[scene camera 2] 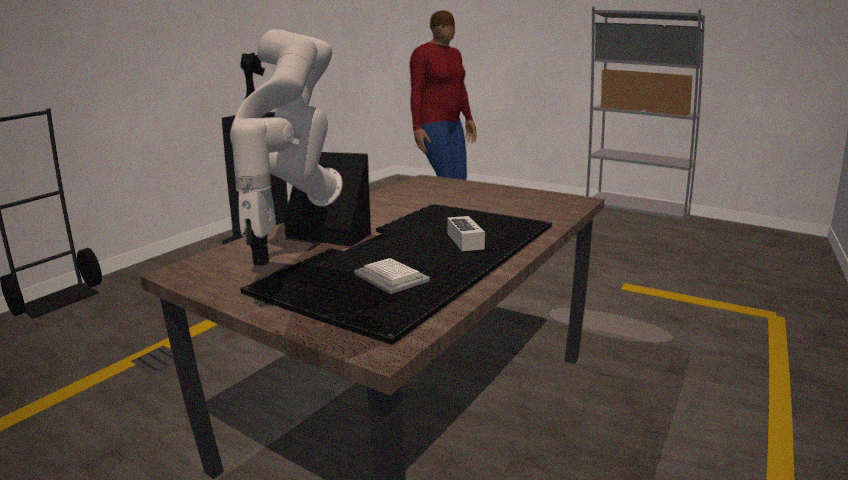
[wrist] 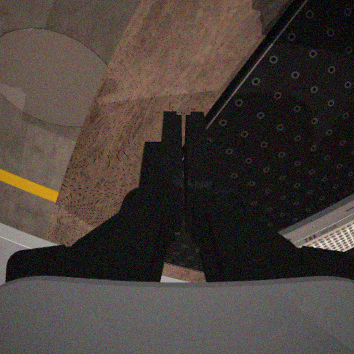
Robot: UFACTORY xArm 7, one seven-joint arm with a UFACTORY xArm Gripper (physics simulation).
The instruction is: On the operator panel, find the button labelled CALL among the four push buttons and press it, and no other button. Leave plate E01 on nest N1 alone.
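Seen in the pictures: gripper, fingertip midpoint: (scene camera 2: 261, 264) (wrist: 182, 138); arm's base, link origin: (scene camera 2: 325, 187).
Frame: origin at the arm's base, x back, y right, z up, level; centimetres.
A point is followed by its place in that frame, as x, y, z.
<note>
The operator panel (scene camera 2: 468, 235) @(-47.6, 0.3, -10.3) is a white box with a dark face, standing on the far part of the black mat (scene camera 2: 333, 303) @(-30.4, 45.1, -14.9) (wrist: 300, 125) @(-22.0, 42.3, -14.9) in the scene view. Its buttons and labels are too small to read, and the panel does not show in the wrist view. Plate E01 (scene camera 2: 391, 270) @(-36.7, 27.4, -12.3) (wrist: 332, 238) @(-34.2, 27.5, -12.2) sits on its grey nest (scene camera 2: 410, 284) @(-43.2, 30.2, -13.9) (wrist: 320, 220) @(-32.8, 30.8, -13.7) on the near part of the mat. My gripper (scene camera 2: 260, 262) @(-19.2, 55.6, -3.0) (wrist: 182, 138) @(-19.2, 55.6, -3.0) is shut and empty, pointing down beside the mat's left edge, away from both the plate and the panel.
The wooden table (scene camera 2: 333, 342) @(-38.9, 58.9, -16.1) (wrist: 125, 115) @(-27.9, 58.0, -16.2) carries the mat. A black angled box (scene camera 2: 348, 199) @(-9.3, 1.5, -2.8) stands behind the mat near the arm. A person (scene camera 2: 441, 89) stands beyond the table's far side. A shelf rack (scene camera 2: 590, 107) and a hand truck (scene camera 2: 54, 154) stand by the walls.
</note>
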